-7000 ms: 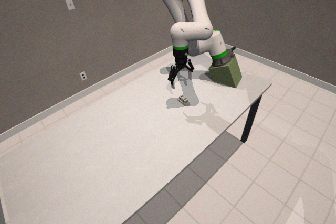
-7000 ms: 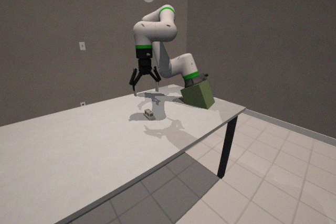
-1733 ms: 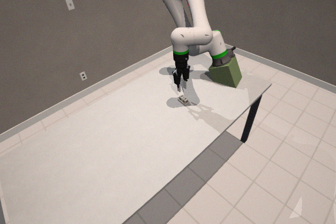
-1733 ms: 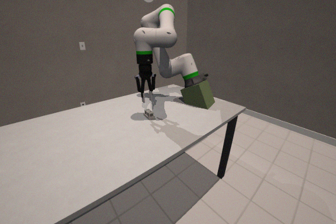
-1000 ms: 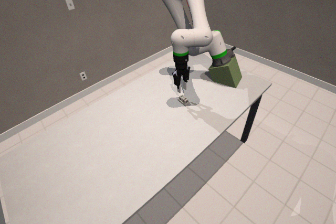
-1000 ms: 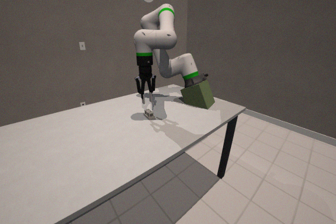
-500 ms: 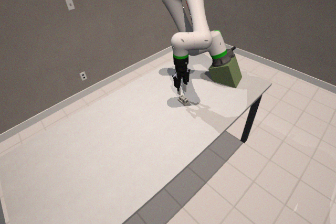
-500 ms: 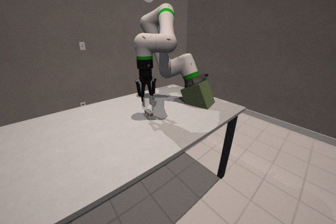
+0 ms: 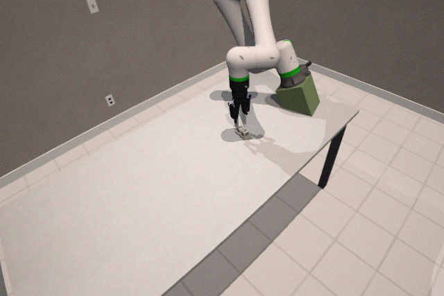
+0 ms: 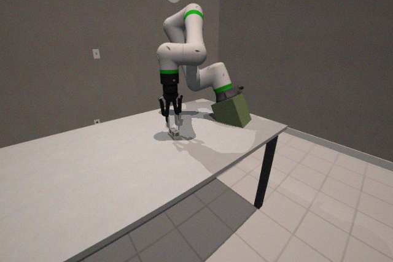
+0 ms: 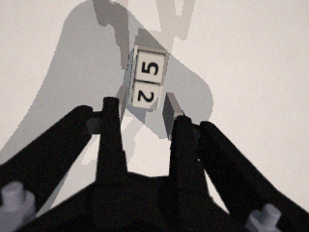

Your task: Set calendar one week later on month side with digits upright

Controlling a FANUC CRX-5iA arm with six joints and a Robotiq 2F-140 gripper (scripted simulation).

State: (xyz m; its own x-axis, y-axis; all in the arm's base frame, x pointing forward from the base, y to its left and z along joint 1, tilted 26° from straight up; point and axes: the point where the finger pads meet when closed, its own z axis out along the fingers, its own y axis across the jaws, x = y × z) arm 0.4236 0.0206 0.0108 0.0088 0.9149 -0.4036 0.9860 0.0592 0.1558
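My hand is 6 cm above the white calendar cube.
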